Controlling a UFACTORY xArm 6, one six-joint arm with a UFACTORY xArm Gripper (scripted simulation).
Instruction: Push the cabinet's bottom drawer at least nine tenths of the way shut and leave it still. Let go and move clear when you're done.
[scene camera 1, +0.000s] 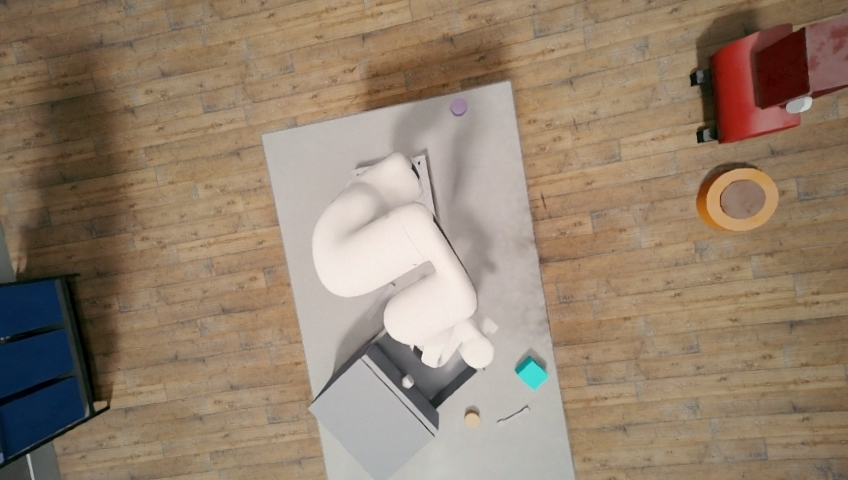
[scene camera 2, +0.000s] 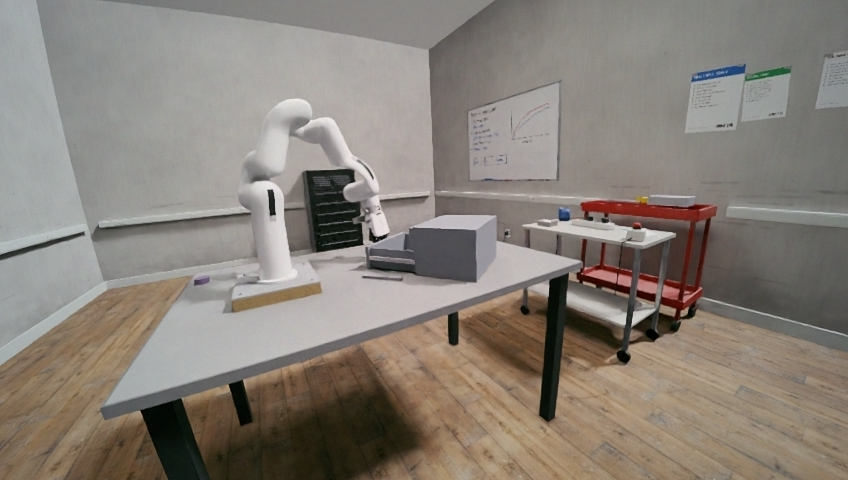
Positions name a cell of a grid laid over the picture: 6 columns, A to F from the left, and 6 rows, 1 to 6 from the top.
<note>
In view: a grey cabinet (scene camera 1: C6).
</note>
